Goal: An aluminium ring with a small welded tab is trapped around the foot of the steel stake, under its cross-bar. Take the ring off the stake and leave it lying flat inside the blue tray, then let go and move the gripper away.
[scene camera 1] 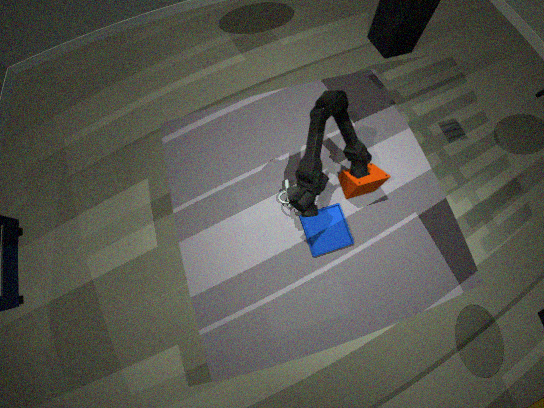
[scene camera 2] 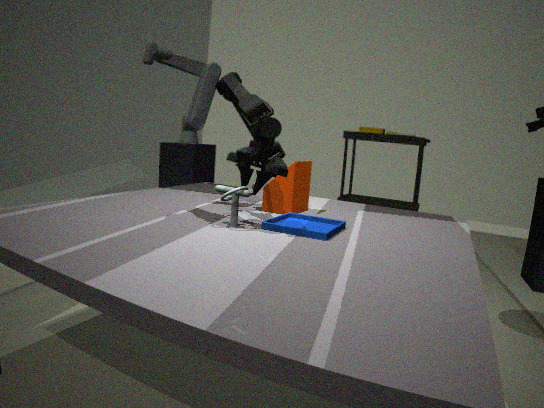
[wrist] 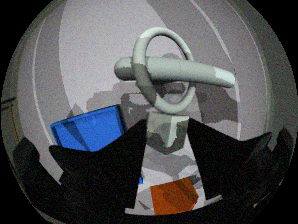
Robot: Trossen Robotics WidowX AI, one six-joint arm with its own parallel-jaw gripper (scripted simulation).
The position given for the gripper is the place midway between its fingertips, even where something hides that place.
Observation:
In view: the gripper [scene camera 2: 248, 192] and a steel stake [wrist: 162, 70].
The gripper shows as well in the wrist view [wrist: 166, 123].

